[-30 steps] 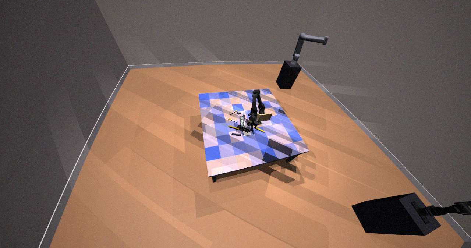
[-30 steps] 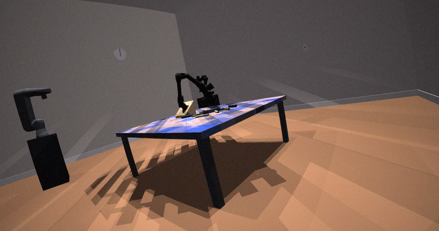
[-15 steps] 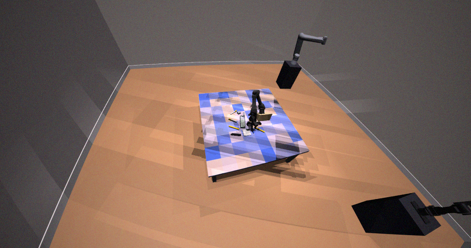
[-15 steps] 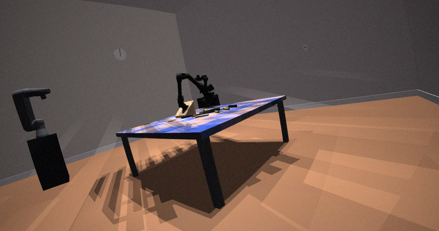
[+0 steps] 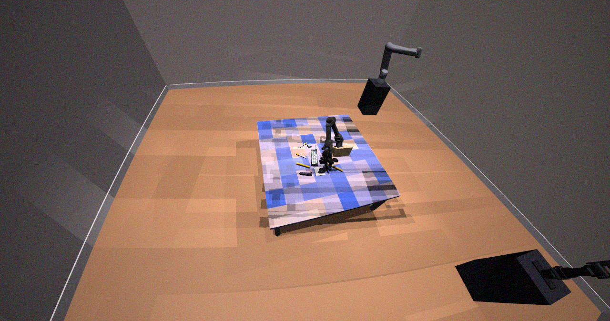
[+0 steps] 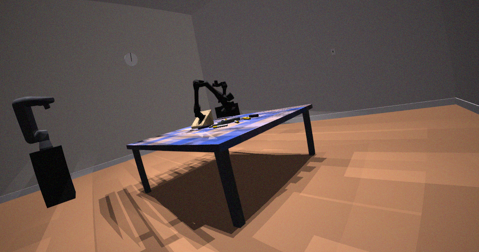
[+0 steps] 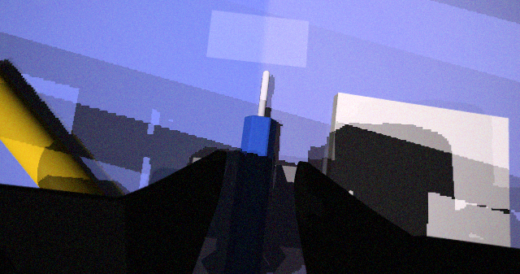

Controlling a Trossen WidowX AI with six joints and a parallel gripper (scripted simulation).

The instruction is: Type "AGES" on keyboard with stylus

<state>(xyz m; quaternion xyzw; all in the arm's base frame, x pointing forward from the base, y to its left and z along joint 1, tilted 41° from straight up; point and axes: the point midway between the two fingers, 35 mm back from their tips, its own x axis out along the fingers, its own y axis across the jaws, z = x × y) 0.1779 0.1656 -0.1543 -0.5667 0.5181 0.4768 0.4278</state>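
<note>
Right now the blue stylus is 30 mm below my gripper tip and 10 mm to the left of it. The rest, counted from my gripper tip: white pad (90 mm ahead, 30 mm below).
</note>
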